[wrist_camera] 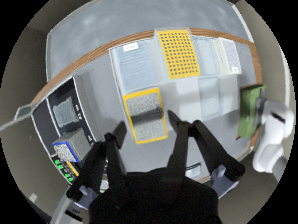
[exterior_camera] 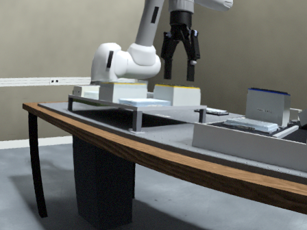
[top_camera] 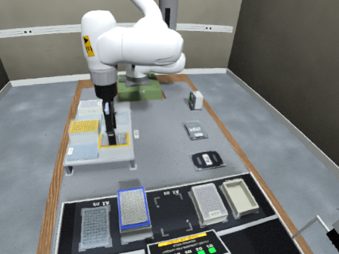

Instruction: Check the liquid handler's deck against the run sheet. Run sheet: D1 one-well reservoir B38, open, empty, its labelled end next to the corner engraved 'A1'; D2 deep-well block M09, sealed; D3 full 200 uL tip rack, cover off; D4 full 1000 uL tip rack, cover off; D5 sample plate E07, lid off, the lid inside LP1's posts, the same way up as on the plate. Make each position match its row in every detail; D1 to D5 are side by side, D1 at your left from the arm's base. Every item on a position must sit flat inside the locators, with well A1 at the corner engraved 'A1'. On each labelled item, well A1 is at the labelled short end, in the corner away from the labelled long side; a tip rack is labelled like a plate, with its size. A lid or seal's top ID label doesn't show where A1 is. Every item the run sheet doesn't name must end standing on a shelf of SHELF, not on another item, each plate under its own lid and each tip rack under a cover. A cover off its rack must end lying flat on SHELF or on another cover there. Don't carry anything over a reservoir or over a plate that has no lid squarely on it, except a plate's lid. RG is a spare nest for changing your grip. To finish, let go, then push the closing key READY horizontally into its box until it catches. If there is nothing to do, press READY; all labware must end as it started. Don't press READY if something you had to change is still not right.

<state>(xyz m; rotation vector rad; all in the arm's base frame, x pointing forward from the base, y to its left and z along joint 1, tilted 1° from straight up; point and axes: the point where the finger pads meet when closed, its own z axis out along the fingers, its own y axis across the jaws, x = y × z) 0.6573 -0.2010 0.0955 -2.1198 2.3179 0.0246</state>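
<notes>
Right now the yellow-rimmed tip rack is 6 cm below my hand and 1 cm to the left of it. From my hand the other things lie so: blue-rimmed tip rack (31 cm ahead, 5 cm below, 2 cm to the left); then shelf (17 cm behind, 11 cm below, 5 cm to the right); then clear sample plate (31 cm ahead, 11 cm below, 9 cm to the right).
</notes>
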